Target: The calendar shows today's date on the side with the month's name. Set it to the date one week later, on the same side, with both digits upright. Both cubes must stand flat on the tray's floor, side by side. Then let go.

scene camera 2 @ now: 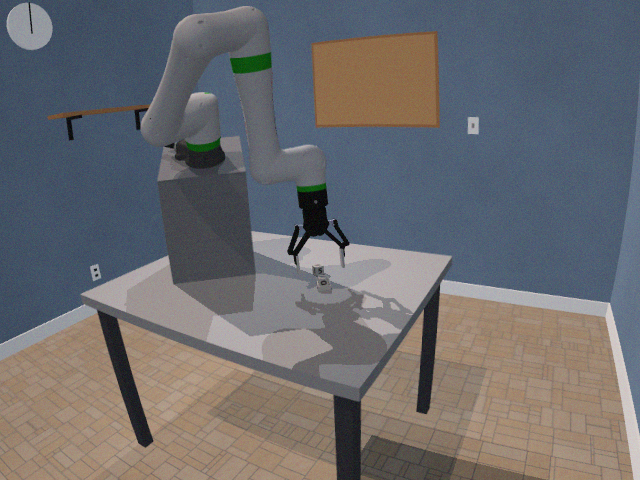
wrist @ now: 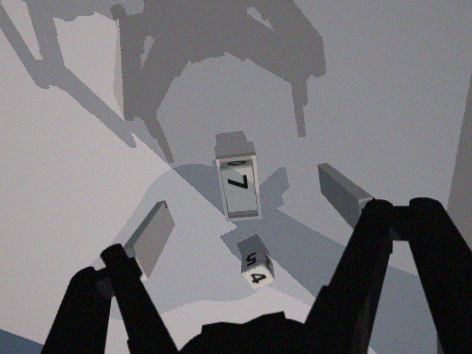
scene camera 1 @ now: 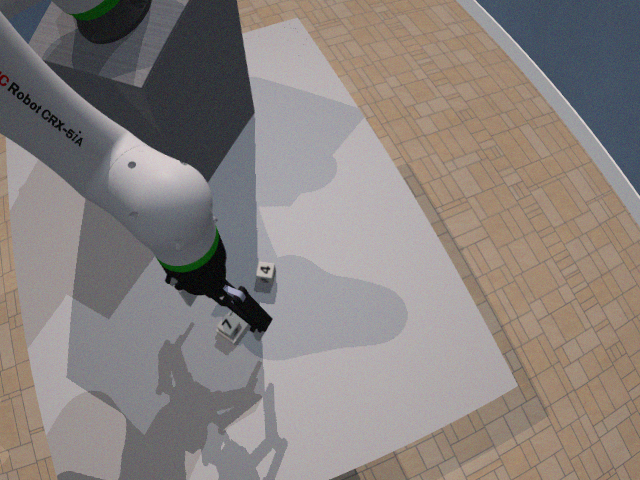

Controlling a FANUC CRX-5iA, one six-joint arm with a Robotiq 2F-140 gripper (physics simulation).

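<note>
The tray (scene camera 1: 236, 340) (wrist: 258, 200) stands on the table. A white cube (scene camera 1: 227, 324) (scene camera 2: 323, 282) (wrist: 238, 181) is at one end of it, with 7 on top and 0 on a side. The other white cube (scene camera 1: 265, 270) (scene camera 2: 317, 270) (wrist: 257, 276) stands on the table outside the tray, off its other end, with 4 on top and 5 on a side. My gripper (scene camera 2: 320, 264) (wrist: 242, 196) is open and empty, pointing down above the tray and cubes. In scene camera 1 it covers part of the tray. The month's name is not legible.
The grey pedestal (scene camera 1: 201, 77) (scene camera 2: 209, 227) carrying the arm stands on the table (scene camera 1: 361, 232) (scene camera 2: 170, 320), back left in scene camera 2. Shadows of arm and gripper fall across the table top. A corkboard (scene camera 2: 376, 80) hangs on the wall behind.
</note>
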